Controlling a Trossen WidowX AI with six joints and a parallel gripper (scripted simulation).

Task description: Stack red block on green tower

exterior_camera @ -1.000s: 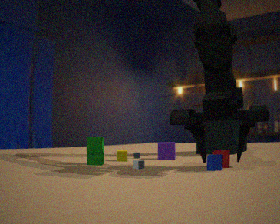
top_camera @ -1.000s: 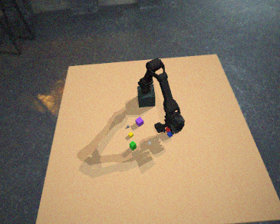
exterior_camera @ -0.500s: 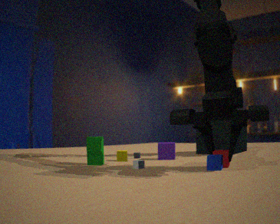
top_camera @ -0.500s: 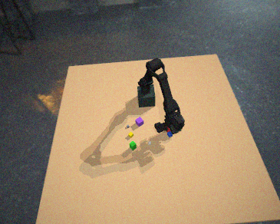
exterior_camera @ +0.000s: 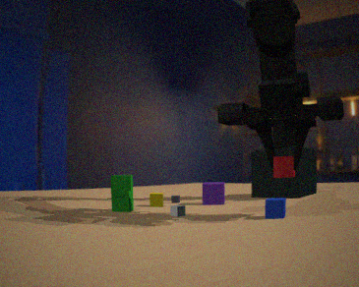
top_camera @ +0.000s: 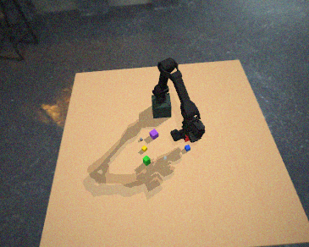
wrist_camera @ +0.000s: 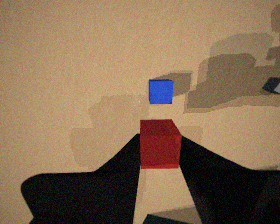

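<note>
My gripper tip is now 230 mm to the left of the green block, 120 mm short of it and 20 mm above it. Round my gripper tip: red block: 10 mm above; blue block: 50 mm below, 40 mm ahead, 10 mm to the left; white block: 130 mm to the right, 100 mm ahead, 60 mm below.
</note>
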